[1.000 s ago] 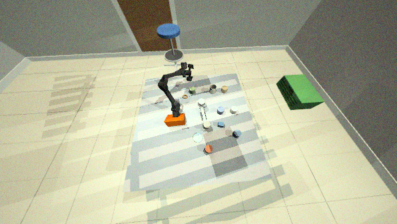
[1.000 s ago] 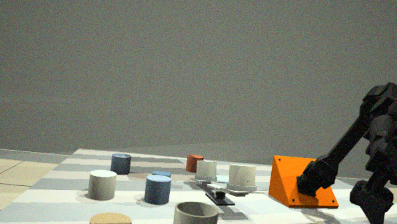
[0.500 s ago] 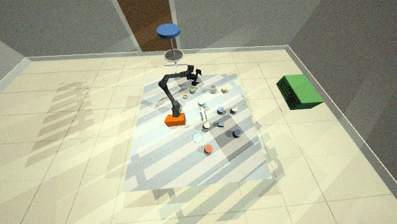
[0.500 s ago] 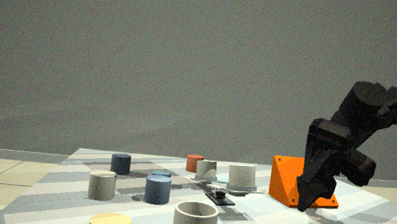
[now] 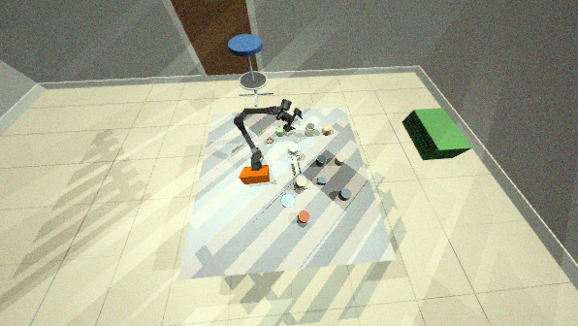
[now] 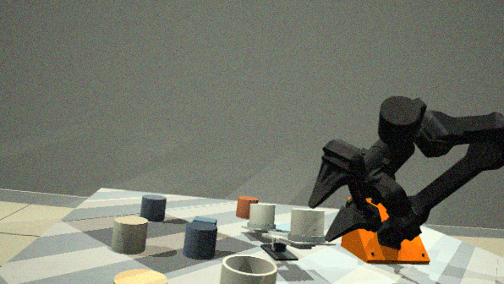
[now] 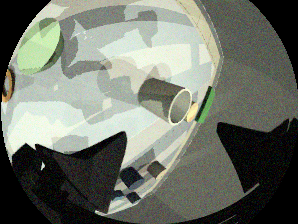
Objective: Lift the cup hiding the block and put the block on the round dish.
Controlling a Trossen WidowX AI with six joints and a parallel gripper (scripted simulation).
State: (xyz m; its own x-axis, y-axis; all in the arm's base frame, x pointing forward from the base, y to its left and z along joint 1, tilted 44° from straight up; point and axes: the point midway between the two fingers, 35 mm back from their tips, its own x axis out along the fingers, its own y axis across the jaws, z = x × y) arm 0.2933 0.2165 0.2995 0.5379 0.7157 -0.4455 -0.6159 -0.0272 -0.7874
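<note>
Right now the small grey block is 3 cm ahead of my gripper tip, 45 cm to the right of it and 11 cm below it. Also, from my gripper tip: tan cup 24 cm ahead, 4 cm to the left, 12 cm below; then small balance 32 cm to the right, 12 cm below; then green cup 15 cm behind, 12 cm below.
</note>
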